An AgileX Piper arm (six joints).
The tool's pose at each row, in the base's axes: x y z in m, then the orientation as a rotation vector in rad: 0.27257, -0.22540, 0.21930, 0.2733, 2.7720, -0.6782; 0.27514, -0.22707, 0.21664, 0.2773, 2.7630, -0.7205; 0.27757, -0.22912, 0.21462, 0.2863, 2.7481, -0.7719; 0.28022, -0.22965, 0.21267, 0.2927, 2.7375, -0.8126; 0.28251, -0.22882, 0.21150, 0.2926, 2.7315, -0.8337; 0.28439, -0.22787, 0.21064, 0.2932, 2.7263, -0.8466; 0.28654, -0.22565, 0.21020, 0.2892, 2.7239, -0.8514; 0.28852, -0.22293, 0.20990, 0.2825, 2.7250, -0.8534; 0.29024, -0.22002, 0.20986, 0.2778, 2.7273, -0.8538; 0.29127, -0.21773, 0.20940, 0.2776, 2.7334, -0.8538; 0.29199, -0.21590, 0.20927, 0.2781, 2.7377, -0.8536
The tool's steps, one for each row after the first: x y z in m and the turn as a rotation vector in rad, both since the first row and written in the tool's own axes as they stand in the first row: -0.00181, 0.00030, 0.00362, 0.0300, -0.0012, -0.0012; -0.00372, -0.00004, 0.00685, 0.0673, -0.0046, 0.0009; -0.00569, 0.00097, 0.00934, 0.0966, -0.0056, 0.0016; -0.00740, 0.00275, 0.01044, 0.1116, -0.0073, -0.0002; -0.00880, 0.00441, 0.01113, 0.1210, -0.0095, -0.0004; -0.01044, 0.00706, 0.01092, 0.1241, -0.0118, -0.0031; -0.01190, 0.01004, 0.01032, 0.1247, -0.0121, -0.0080; -0.01317, 0.01302, 0.00935, 0.1242, -0.0110, -0.0117; -0.01373, 0.01546, 0.00888, 0.1235, -0.0054, -0.0134; -0.01416, 0.01729, 0.00828, 0.1229, -0.0013, -0.0142
